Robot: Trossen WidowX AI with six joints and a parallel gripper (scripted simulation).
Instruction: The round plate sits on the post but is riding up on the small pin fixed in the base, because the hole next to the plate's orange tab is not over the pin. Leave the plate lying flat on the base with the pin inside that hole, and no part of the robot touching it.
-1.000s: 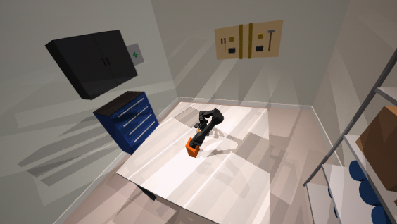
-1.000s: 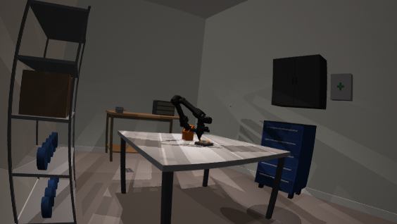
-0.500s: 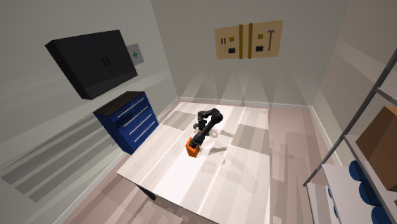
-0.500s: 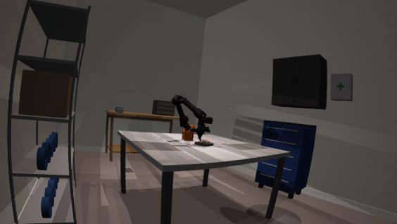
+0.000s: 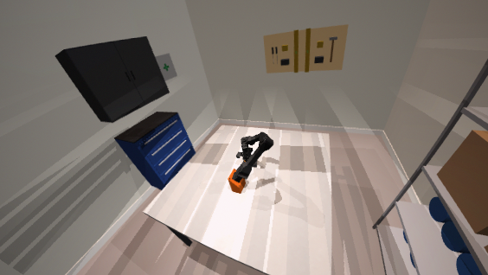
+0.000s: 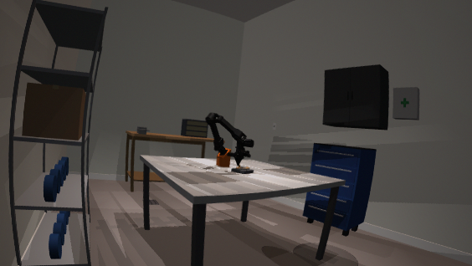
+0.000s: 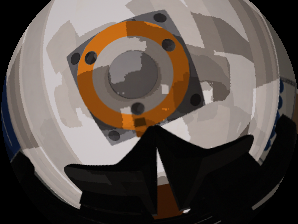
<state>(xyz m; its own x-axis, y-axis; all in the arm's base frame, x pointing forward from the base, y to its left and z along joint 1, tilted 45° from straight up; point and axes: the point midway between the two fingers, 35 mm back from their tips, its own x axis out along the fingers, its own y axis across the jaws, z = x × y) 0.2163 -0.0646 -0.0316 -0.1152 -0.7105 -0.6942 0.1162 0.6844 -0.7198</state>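
Now: the round plate 3 cm ahead of my gripper tip, 1 cm to the left of it and 1 cm below it. The rest, counted from my gripper tip: square base (5 cm ahead, 2 cm below, 1 cm to the left).
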